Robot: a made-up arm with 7 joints.
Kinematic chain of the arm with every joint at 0, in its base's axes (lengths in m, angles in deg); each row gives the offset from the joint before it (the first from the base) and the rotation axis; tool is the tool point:
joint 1: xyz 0 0.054 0 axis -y
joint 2: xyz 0 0.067 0 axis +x
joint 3: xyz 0 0 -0.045 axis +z
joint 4: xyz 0 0 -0.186 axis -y
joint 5: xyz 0 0 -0.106 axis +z
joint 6: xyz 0 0 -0.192 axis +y
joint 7: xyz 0 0 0 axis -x
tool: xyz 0 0 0
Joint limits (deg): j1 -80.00..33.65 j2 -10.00..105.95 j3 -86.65..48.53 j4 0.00..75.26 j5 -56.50..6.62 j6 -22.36..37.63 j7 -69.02..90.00
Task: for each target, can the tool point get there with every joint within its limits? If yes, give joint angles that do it. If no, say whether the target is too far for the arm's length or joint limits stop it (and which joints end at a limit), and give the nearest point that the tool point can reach.
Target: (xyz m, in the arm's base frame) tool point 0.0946 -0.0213 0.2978
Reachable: no: joint limits stop it (at a limit: joint 2, joint 3, joint 4) | nearest point 0.1056 0.3567 0.3324 | short by 0.380 m
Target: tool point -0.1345 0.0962 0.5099
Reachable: no: joint limits stop it (at a limit: joint 1, joint 2, joint 3, joint 4) | nearest point -0.0029 0.3567 0.3488 | short by 0.333 m
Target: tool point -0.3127 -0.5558 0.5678
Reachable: no: too far | nearest point -0.2454 -0.2156 -0.0604 | short by 0.718 m
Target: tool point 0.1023 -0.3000 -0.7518
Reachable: no: too far | nearest point 0.0633 -0.0926 -0.4654 | short by 0.356 m
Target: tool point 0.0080 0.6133 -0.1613
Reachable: yes | joints -41.17 72.33 19.05 23.47 -41.84 -15.27 16.94
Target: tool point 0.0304 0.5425 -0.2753
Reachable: yes | joints -26.49 50.83 29.75 35.43 -49.25 18.01 -22.24
